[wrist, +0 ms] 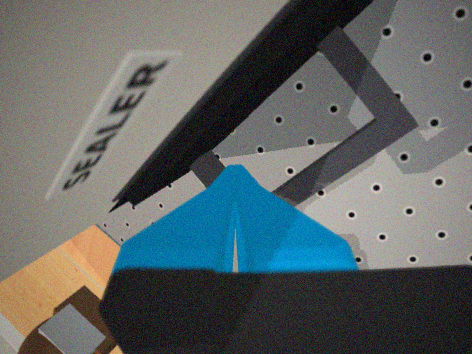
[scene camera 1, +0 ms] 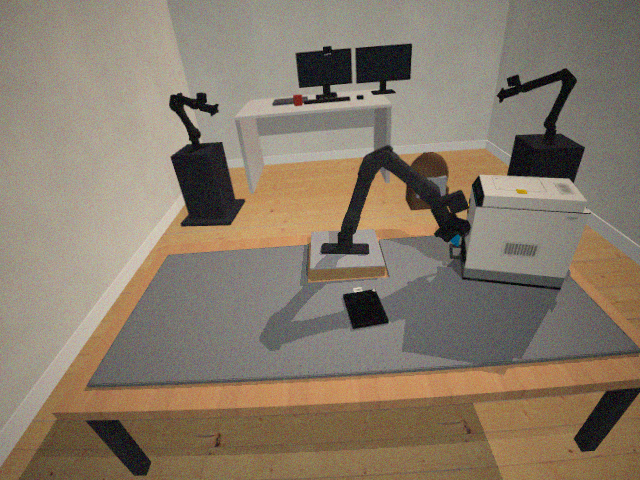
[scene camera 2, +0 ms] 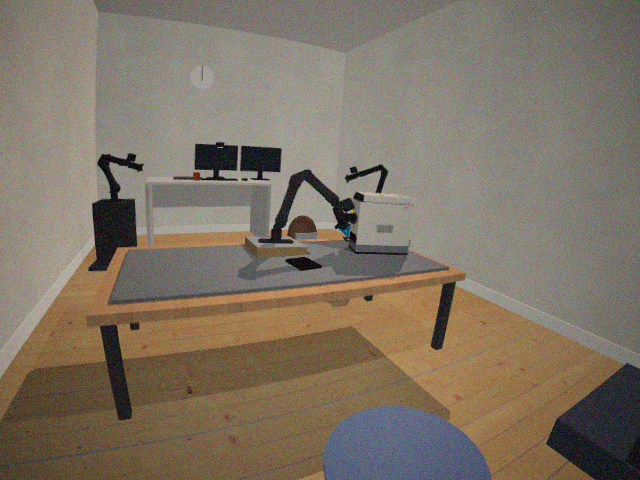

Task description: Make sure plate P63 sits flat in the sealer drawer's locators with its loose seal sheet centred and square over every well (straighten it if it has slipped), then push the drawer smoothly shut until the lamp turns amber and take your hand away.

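Frame: origin at the arm's base, x ahead, y left, z up, level; metres.
Seen in the pictures: gripper, fingertip midpoint: (wrist: 235,177) (scene camera 1: 457,245) (scene camera 2: 348,236); arm's base, origin of the base link: (scene camera 1: 345,249) (scene camera 2: 275,241).
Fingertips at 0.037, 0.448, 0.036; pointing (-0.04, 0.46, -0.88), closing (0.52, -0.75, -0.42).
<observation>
Pixels of each thing's top centre, then the offset from my fingertips to it, as dx, dy, dz. "spot": a spot on its surface instead. Level surfaces: height alone.
- white sealer, middle of its top: (scene camera 1: 528,186) (scene camera 2: 383,194) +0.061, +0.186, +0.277
- dark grey handle, surface spot: (wrist: 350,152) spot: +0.039, -0.029, -0.007
- tiny yellow-orange spot, surface spot: (scene camera 2: 352,210) spot: -0.036, +0.032, +0.159
- black flat pad, surface spot: (scene camera 1: 365,308) (scene camera 2: 304,262) spot: +0.284, -0.368, -0.066
- grey mat, its level: dz -0.077
The white sealer (scene camera 1: 524,232) (scene camera 2: 382,214) (wrist: 40,65) stands at the right end of the bench. Its black drawer front (wrist: 225,100) lies along the sealer's face in the wrist view, with no gap seen. The dark grey handle (wrist: 350,152) sticks out from it. Plate P63 and its seal sheet do not show; the drawer's inside is hidden. My gripper (scene camera 1: 455,240) (scene camera 2: 345,231) (wrist: 235,177) is shut and empty. Its blue tips are at the handle, overlapping it in the wrist view; contact is unclear. A tiny yellow-orange spot (scene camera 2: 352,210) shows at the sealer's front edge.
A black flat pad (scene camera 1: 365,308) (scene camera 2: 303,263) lies on the grey mat (scene camera 1: 206,330) (scene camera 2: 170,273) in front of the arm's base (scene camera 1: 347,258). A brown chair-like object (scene camera 1: 430,165) (scene camera 2: 302,226) stands behind the bench. Two other arms stand on black pedestals farther back.
</observation>
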